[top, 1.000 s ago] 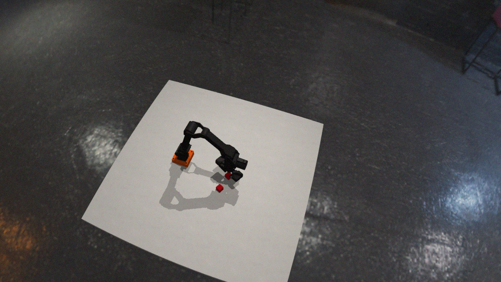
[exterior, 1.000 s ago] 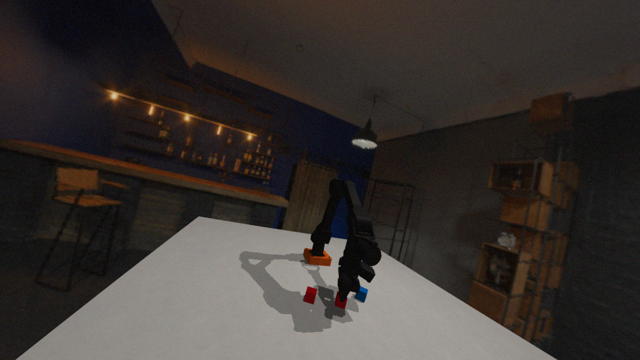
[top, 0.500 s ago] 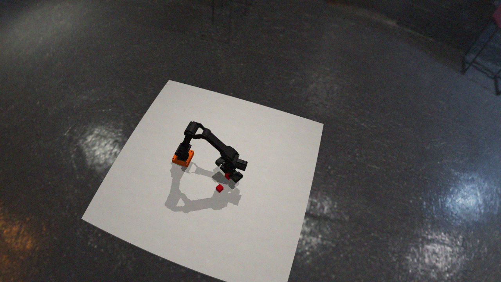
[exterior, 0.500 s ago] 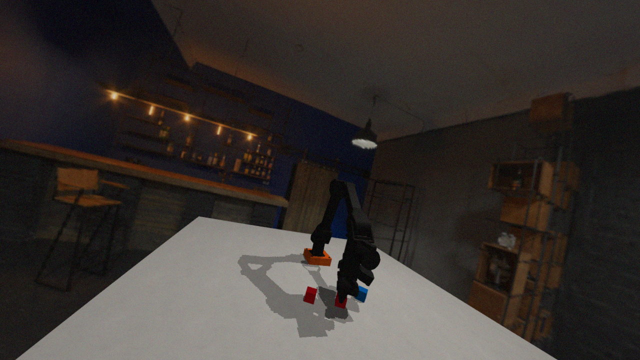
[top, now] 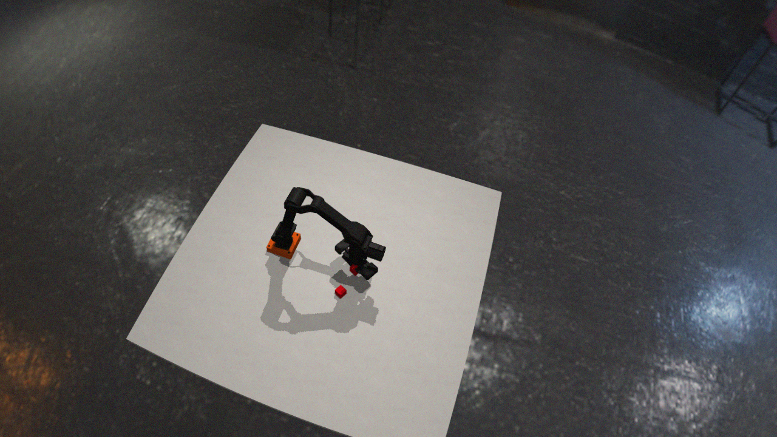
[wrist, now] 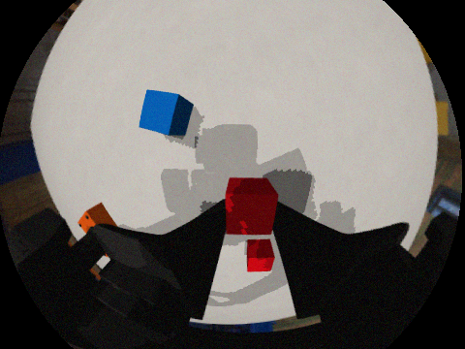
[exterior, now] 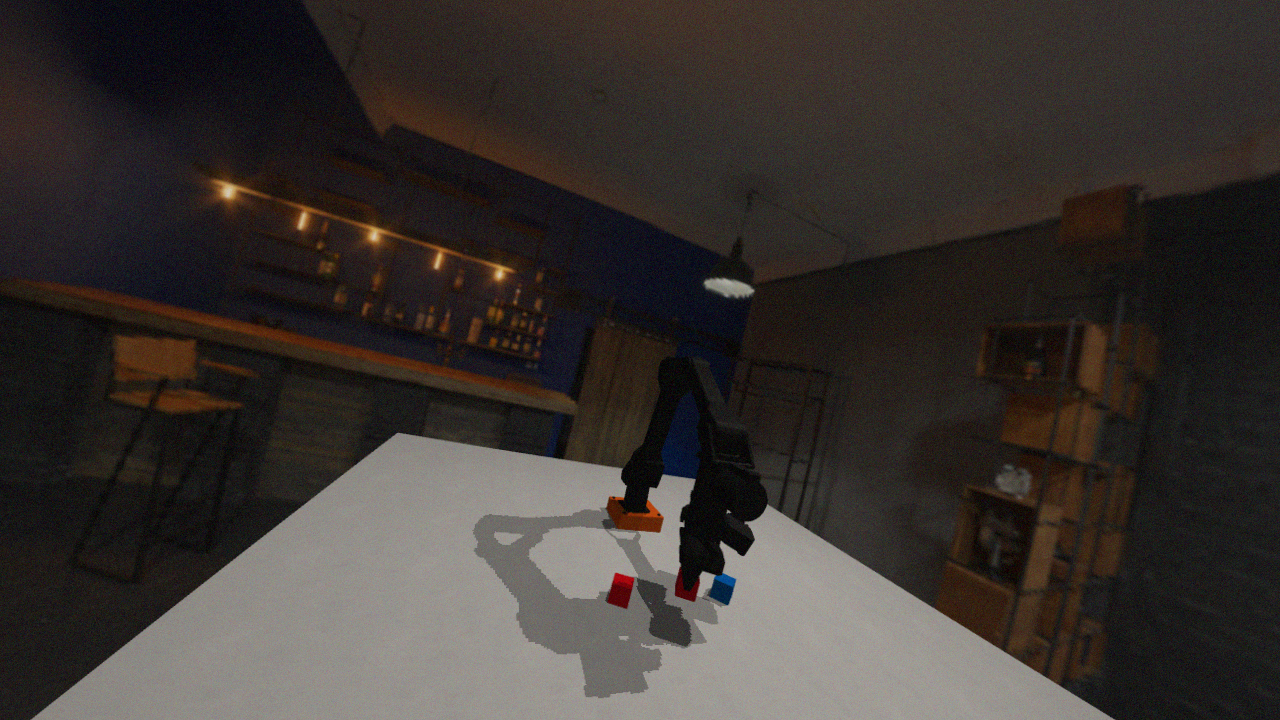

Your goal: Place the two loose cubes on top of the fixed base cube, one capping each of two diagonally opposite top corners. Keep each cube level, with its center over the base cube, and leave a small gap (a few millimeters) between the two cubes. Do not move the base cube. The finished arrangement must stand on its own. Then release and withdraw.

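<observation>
Now: the blue base cube 3 cm behind my gripper tip, 11 cm to the left of it and 3 cm below it.
</observation>
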